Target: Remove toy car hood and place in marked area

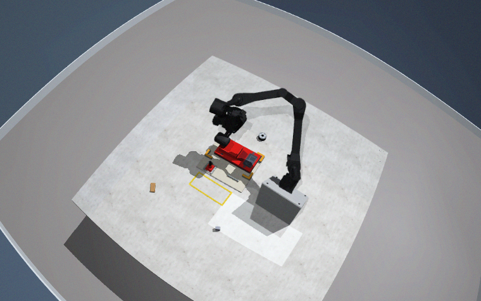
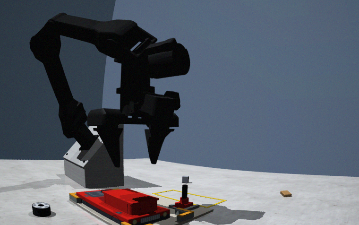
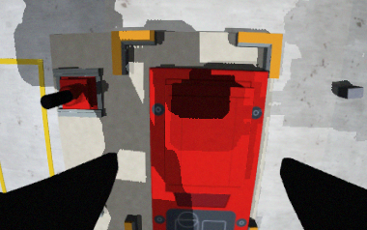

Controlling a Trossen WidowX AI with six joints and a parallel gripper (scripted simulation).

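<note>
The hood lies 10 mm behind my gripper tip, 10 mm to the right of it and 70 mm below it. From my gripper tip the other things lie so: black wheel 110 mm behind, 170 mm to the right, 100 mm below; black post 30 mm ahead, 120 mm to the left, 80 mm below; grey cube 160 mm behind, 380 mm to the left, 100 mm below.
</note>
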